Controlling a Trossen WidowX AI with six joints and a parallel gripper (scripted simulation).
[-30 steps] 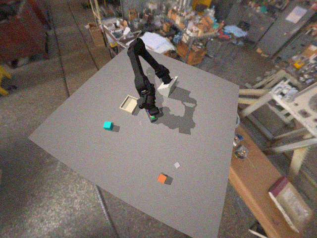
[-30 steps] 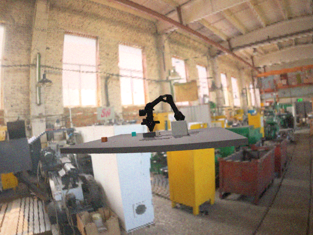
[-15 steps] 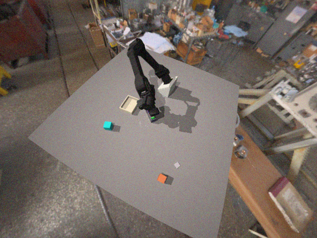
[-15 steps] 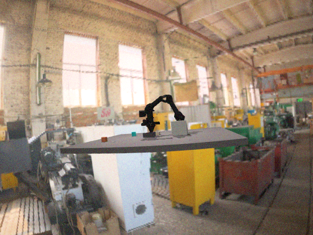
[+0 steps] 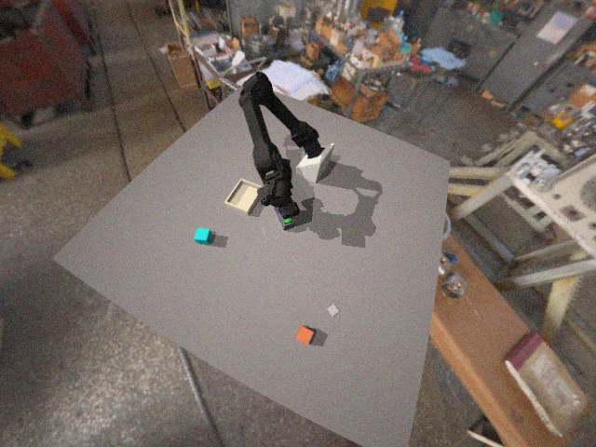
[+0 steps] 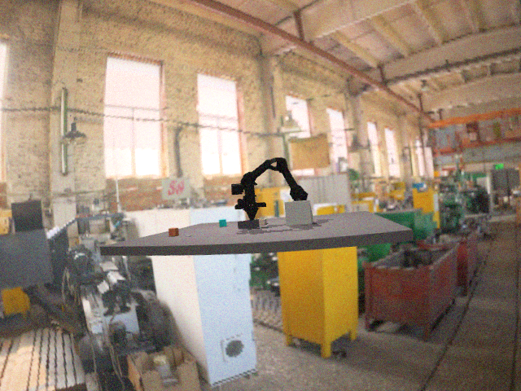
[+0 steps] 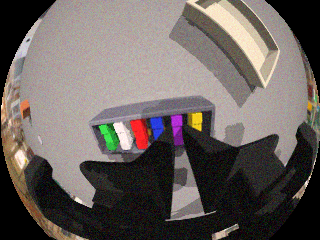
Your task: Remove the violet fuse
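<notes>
The cream tray is 4 cm ahead of my gripper tip, 16 cm to the right of it and 3 cm below it. The rest, counted from my gripper tip: small grey tile 21 cm ahead, 36 cm to the left, 3 cm below; violet fuse 1 cm below; teal cube 26 cm ahead, 16 cm to the right, 1 cm below.
</notes>
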